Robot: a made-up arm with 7 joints.
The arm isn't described. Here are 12 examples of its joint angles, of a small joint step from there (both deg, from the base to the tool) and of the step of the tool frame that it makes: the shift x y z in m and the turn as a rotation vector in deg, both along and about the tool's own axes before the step.
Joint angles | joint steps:
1: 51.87 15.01 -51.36 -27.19 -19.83 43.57 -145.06 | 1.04 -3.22 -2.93 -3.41 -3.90 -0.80 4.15
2: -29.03 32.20 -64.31 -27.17 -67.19 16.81 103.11 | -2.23 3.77 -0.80 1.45 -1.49 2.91 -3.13
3: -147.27 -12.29 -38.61 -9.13 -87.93 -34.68 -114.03 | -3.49 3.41 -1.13 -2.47 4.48 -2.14 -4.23
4: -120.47 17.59 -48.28 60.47 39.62 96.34 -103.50 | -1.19 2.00 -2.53 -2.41 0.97 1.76 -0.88
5: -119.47 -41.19 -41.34 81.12 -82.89 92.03 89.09 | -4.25 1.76 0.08 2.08 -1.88 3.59 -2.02
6: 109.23 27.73 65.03 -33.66 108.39 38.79 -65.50 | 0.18 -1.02 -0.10 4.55 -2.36 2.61 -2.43
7: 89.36 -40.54 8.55 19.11 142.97 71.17 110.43 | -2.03 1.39 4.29 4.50 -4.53 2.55 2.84
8: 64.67 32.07 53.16 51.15 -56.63 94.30 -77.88 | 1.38 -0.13 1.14 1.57 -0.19 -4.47 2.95
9: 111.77 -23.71 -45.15 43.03 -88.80 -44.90 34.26 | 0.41 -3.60 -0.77 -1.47 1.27 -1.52 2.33
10: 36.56 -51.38 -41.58 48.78 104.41 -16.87 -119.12 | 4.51 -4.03 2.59 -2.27 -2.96 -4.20 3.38
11: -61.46 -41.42 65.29 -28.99 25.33 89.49 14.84 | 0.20 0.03 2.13 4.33 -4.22 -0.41 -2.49
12: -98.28 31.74 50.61 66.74 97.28 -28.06 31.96 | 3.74 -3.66 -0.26 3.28 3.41 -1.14 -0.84
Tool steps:
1: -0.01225 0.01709 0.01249 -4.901 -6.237 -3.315
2: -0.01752 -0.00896 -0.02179 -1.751 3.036 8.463
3: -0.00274 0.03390 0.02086 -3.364 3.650 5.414
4: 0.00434 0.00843 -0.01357 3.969 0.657 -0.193
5: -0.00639 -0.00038 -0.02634 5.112 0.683 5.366
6: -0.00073 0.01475 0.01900 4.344 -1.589 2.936
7: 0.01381 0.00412 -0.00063 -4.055 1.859 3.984
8: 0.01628 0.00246 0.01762 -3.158 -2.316 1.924
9: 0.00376 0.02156 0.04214 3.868 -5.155 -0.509
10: -0.02009 -0.02522 -0.00512 -6.421 1.444 -0.672
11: 0.00200 0.00510 0.01160 8.200 0.376 5.941
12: 0.02170 0.03269 0.03073 6.225 -1.657 -3.608
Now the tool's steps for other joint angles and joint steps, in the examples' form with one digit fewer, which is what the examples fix.
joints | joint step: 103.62 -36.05 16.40 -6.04 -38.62 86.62 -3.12 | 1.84 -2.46 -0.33 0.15 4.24 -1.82 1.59
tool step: 0.0175 0.0049 0.0006 -4.92 -4.65 -1.73
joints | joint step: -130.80 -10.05 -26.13 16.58 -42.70 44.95 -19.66 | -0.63 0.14 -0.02 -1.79 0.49 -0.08 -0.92
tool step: 0.0018 -0.0029 0.0029 0.34 -1.74 -0.55
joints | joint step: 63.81 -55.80 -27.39 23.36 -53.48 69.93 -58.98 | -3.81 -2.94 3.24 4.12 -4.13 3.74 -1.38
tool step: -0.0352 0.0078 -0.0085 2.79 4.96 -0.64
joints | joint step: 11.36 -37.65 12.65 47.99 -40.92 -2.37 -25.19 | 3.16 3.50 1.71 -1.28 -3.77 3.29 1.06
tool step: -0.0008 0.0069 0.0079 5.21 2.04 -1.04
